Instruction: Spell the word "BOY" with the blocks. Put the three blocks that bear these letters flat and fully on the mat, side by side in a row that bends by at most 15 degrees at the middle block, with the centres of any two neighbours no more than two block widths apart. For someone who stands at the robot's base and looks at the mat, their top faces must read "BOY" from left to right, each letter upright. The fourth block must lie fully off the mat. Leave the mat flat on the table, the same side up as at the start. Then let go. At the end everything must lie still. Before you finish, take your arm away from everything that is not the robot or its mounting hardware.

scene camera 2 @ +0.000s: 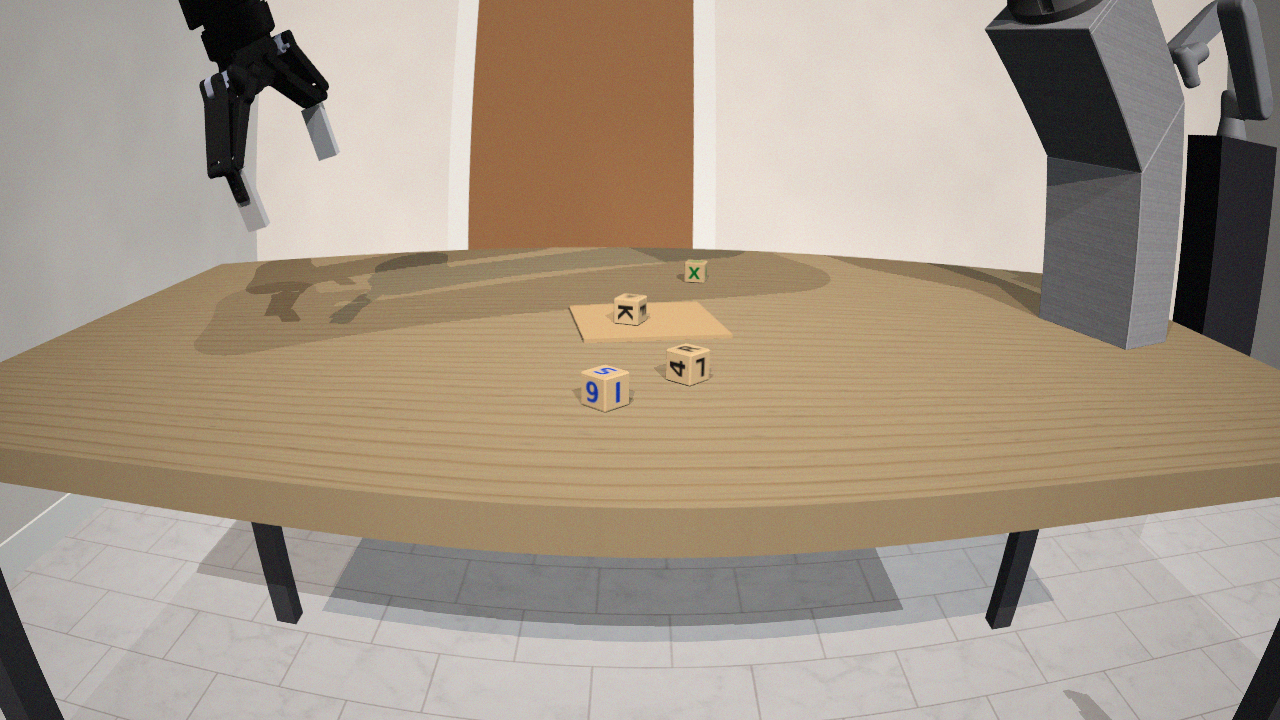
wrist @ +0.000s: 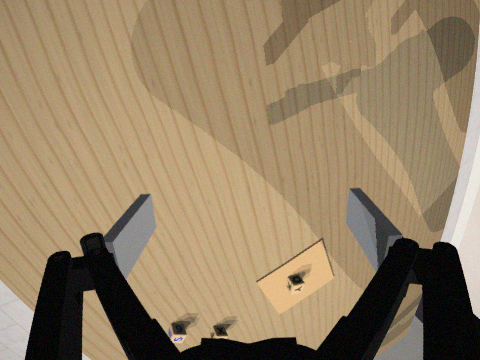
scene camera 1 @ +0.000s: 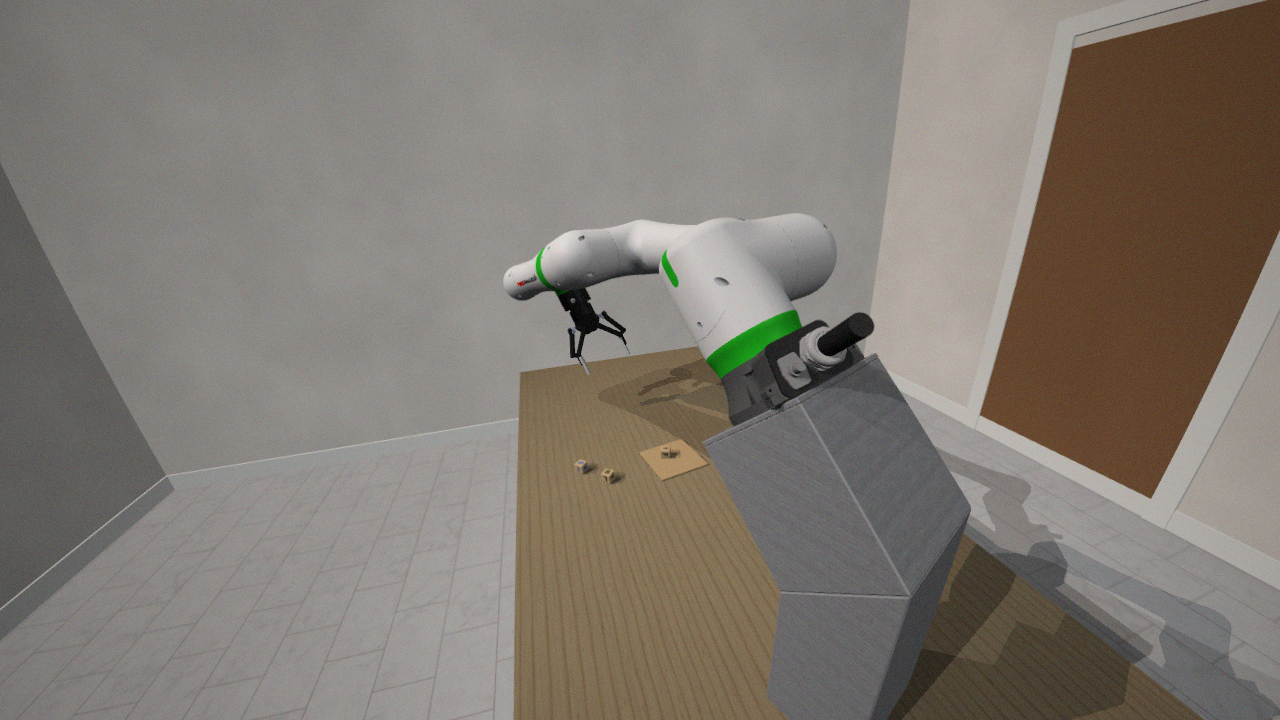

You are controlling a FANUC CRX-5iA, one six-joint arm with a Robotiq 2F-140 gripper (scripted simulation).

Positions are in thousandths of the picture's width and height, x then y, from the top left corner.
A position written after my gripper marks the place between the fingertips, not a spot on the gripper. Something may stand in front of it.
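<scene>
My gripper is visible in scene camera 1 (476, 505), scene camera 2 (231, 263) and the wrist view (520, 582). A mat is visible in the wrist view (651, 735), scene camera 1 (534, 638) and scene camera 2 (520, 447).
</scene>
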